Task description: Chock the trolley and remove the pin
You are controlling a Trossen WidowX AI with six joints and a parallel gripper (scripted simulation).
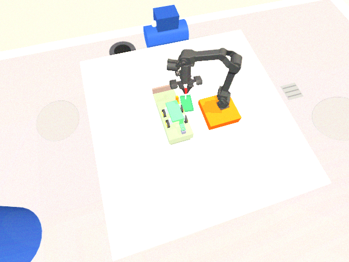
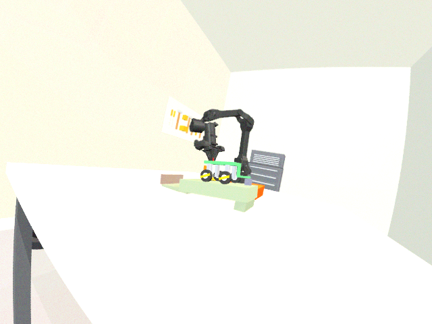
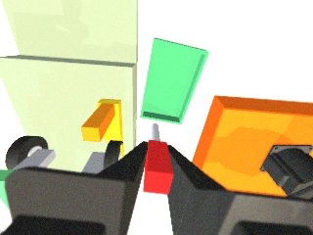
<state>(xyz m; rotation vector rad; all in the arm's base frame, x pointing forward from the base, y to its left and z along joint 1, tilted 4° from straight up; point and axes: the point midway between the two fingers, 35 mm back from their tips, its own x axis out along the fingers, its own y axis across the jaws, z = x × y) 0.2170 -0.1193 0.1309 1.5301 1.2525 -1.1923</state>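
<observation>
My gripper tip is right at the red-headed stop pin. From my gripper tip the other things lie so: trolley 110 mm ahead, 100 mm to the left, 20 mm below; then yellow chock 60 mm ahead, 50 mm below, 20 mm to the left; then green tray 140 mm below, 20 mm behind.
</observation>
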